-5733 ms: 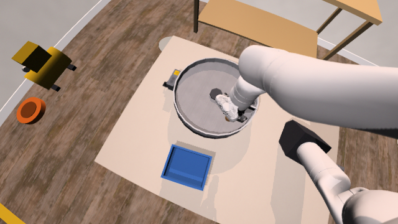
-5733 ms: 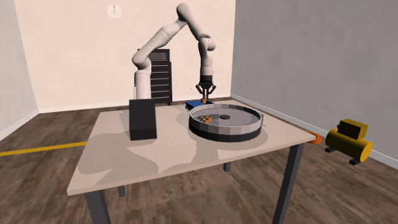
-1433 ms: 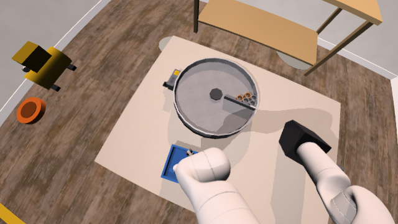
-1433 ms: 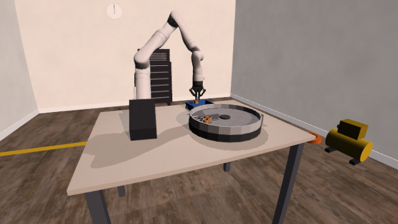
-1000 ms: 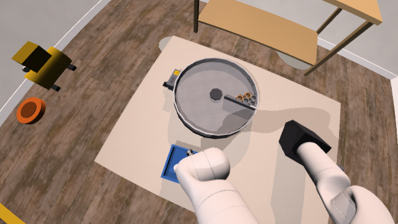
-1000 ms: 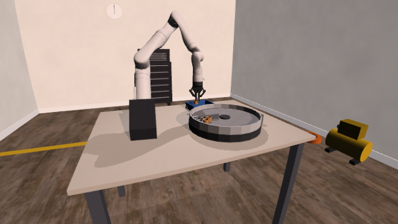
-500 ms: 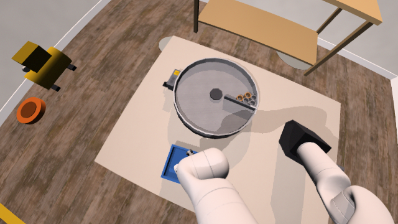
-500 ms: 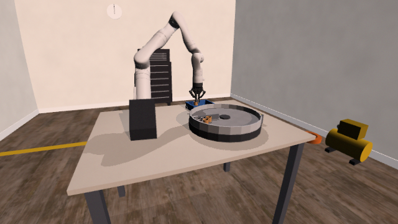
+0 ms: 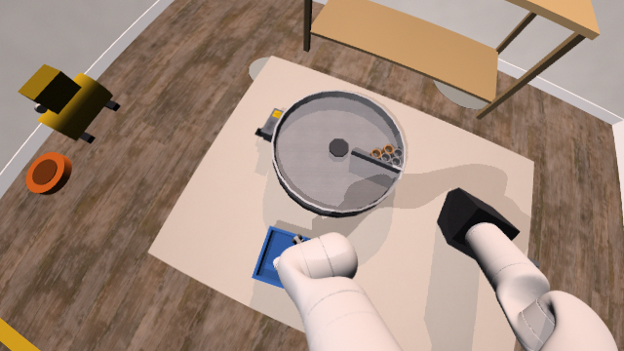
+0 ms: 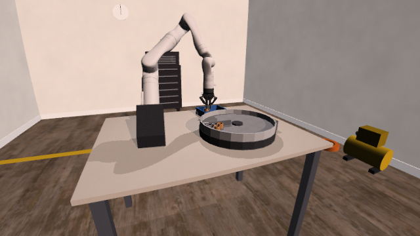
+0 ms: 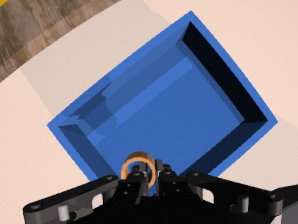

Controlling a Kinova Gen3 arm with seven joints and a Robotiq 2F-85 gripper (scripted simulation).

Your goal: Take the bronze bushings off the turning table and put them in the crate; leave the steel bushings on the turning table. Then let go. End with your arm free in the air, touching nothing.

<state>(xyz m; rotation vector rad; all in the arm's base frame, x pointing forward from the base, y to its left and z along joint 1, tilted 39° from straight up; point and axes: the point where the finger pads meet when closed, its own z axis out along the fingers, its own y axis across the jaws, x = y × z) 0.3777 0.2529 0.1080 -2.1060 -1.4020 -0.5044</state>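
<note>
The blue crate is 4 cm below my hand, 3 cm to the left of it and 3 cm ahead of it. Round my hand: grey turning table 33 cm to the right, 9 cm ahead, 1 cm below.
</note>
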